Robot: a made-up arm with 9 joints. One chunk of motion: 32 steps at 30 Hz.
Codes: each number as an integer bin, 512 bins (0 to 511) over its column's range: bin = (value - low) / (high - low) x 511, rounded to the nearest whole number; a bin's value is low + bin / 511 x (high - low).
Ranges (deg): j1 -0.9..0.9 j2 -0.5..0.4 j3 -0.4..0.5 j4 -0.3..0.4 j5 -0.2..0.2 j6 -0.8..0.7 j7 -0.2..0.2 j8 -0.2..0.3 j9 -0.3..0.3
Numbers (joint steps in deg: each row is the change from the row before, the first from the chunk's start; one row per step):
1: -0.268 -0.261 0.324 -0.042 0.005 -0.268 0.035 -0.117 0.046
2: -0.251 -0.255 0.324 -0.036 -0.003 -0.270 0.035 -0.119 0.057
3: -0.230 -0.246 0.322 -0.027 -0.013 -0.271 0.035 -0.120 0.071
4: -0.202 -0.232 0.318 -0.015 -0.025 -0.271 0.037 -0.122 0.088
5: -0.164 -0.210 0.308 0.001 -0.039 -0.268 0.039 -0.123 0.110
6: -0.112 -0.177 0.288 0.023 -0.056 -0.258 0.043 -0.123 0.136
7: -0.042 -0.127 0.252 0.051 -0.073 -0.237 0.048 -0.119 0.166
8: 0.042 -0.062 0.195 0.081 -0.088 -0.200 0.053 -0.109 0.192
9: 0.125 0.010 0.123 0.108 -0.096 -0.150 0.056 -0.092 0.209
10: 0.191 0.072 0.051 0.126 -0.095 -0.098 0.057 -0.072 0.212
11: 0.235 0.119 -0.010 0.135 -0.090 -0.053 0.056 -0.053 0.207
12: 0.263 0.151 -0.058 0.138 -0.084 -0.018 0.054 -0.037 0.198
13: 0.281 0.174 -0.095 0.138 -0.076 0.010 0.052 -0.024 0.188
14: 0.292 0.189 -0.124 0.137 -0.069 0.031 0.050 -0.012 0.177
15: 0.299 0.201 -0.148 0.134 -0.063 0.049 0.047 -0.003 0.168
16: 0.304 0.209 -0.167 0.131 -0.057 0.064 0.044 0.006 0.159
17: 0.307 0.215 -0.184 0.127 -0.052 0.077 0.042 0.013 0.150
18: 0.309 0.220 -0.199 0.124 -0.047 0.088 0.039 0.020 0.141
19: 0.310 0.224 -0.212 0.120 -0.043 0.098 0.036 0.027 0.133
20: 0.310 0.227 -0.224 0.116 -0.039 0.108 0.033 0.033 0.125
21: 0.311 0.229 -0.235 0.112 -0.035 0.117 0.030 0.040 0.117
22: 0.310 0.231 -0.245 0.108 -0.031 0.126 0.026 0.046 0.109
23: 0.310 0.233 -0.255 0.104 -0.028 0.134 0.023 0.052 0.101
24: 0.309 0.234 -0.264 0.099 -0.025 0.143 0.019 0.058 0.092
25: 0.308 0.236 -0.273 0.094 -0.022 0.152 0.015 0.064 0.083
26: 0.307 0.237 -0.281 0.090 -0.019 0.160 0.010 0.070 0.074
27: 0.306 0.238 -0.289 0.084 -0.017 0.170 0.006 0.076 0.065
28: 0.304 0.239 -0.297 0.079 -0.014 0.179 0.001 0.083 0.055
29: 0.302 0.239 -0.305 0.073 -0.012 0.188 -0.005 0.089 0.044
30: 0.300 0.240 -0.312 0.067 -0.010 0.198 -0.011 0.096 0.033
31: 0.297 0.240 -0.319 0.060 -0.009 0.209 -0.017 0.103 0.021
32: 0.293 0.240 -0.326 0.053 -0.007 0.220 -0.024 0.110 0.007
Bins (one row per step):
1: 179 136 411 188 262 181 300 85 295
2: 184 139 411 193 252 181 300 83 304
3: 190 144 410 199 239 180 300 82 316
4: 198 152 408 208 224 180 303 80 330
5: 209 165 402 220 206 181 305 79 349
6: 224 183 391 236 184 185 310 79 371
7: 244 212 370 256 162 192 317 83 397
8: 267 249 338 278 143 204 323 93 419
9: 291 290 297 298 133 221 327 110 433
10: 310 325 256 311 134 239 328 131 436
11: 322 351 221 318 141 254 327 150 432
12: 330 370 194 320 148 266 324 167 424
13: 335 383 173 320 158 276 322 180 416
14: 338 391 157 319 167 283 319 192 406
15: 340 398 143 317 175 289 316 201 399
16: 342 403 132 315 183 294 312 211 391
17: 343 406 123 312 189 299 309 218 383
18: 343 409 114 310 195 303 305 225 376
19: 344 411 107 307 201 306 301 232 369
20: 344 413 100 304 206 309 298 238 362
21: 344 414 94 301 211 312 294 245 355
22: 344 415 88 298 216 315 289 251 348
23: 344 416 82 295 220 318 285 258 342
24: 343 417 77 291 224 321 280 264 334
25: 343 418 72 288 227 324 275 270 326
26: 343 418 68 285 231 327 268 276 319
27: 342 419 63 280 234 330 263 282 311
28: 342 420 58 277 238 334 257 289 302
29: 341 420 54 272 240 337 249 295 293
30: 341 420 50 268 243 340 241 303 284
31: 340 420 46 263 244 344 234 310 273
32: 339 420 42 258 247 347 225 317 261

